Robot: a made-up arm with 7 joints.
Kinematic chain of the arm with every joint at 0, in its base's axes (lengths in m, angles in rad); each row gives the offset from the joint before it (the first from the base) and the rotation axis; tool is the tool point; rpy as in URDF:
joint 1: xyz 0 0 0.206 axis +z
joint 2: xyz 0 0 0 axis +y
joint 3: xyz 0 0 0.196 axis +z
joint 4: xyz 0.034 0 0 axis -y
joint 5: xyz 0.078 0 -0.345 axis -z
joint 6: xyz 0 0 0 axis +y
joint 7: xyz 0.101 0 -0.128 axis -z
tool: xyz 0 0 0 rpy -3.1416 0 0
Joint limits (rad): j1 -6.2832..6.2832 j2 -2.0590..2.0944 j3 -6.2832..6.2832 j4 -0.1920..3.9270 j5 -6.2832..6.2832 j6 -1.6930..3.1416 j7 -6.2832..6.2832
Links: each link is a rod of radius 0.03 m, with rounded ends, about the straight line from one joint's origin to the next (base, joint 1, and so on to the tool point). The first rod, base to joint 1, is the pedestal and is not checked.
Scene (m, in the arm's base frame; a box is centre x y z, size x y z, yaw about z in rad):
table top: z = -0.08
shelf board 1: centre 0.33 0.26 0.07 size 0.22 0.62 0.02 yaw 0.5
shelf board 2: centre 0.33 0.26 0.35 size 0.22 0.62 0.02 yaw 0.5
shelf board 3: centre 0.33 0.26 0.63 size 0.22 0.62 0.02 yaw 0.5
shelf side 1: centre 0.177 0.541 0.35 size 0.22 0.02 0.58 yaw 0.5
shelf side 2: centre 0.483 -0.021 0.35 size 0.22 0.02 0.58 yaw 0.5
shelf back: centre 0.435 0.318 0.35 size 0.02 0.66 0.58 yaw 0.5
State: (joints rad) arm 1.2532 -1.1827 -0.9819 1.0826 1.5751 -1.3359 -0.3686
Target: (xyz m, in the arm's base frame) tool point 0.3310 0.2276 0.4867
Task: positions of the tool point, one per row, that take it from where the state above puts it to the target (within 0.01 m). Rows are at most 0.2 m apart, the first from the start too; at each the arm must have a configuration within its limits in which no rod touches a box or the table.
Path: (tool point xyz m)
1: 0.3062 -0.0800 0.3866
2: 0.2565 0.0427 0.4488
3: 0.1557 0.1318 0.4867
4: 0.2143 0.1748 0.4897
5: 0.2736 0.2072 0.4885
6: 0.3310 0.2276 0.4867

